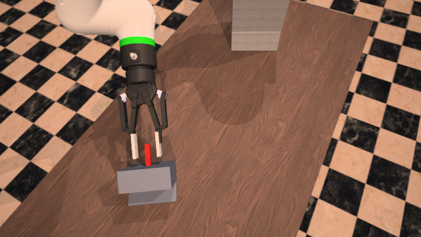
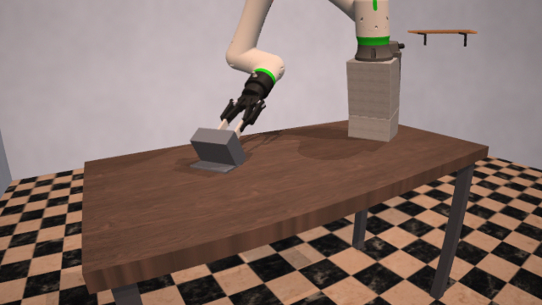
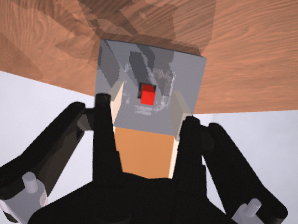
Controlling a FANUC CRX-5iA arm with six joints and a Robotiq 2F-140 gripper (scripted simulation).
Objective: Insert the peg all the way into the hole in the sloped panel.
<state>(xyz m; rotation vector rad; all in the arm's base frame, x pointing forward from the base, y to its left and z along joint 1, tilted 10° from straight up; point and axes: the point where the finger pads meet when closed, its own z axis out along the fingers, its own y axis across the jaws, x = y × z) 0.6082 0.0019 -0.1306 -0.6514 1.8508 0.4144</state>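
Right now the peg is 2 cm to the left of my hand, 2 cm below it and 2 cm ahead of it.
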